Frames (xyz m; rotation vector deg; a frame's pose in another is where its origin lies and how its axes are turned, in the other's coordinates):
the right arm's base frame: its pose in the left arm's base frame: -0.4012 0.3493 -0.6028 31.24 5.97 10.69
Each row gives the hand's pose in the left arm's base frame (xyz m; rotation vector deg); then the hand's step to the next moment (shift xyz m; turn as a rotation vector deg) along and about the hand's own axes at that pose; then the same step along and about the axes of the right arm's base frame.
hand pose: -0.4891 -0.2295 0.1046 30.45 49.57 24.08
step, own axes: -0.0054 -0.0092 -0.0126 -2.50 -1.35 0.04
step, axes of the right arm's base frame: -0.0127 -0.0087 -0.0059 -1.75 -1.49 1.67
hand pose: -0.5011 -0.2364 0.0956 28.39 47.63 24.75
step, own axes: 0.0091 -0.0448 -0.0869 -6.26 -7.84 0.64
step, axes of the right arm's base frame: -0.0517 -0.0424 -0.0719 -3.88 -8.20 4.32
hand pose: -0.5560 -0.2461 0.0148 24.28 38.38 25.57
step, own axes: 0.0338 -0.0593 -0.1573 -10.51 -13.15 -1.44
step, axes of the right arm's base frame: -0.0565 -0.0690 -0.1465 -7.97 -13.96 5.20
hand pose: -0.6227 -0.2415 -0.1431 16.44 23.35 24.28
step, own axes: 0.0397 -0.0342 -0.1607 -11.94 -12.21 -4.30
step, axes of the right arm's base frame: -0.0134 -0.0686 -0.1539 -10.44 -13.87 2.97
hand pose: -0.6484 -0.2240 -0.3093 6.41 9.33 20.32
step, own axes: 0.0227 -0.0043 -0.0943 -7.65 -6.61 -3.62
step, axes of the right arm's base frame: 0.0126 -0.0415 -0.0868 -6.96 -8.16 0.63
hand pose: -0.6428 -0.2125 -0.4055 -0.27 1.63 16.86
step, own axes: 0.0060 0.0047 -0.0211 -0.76 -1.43 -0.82
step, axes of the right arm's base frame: 0.0060 -0.0066 -0.0206 -0.61 -1.71 0.08
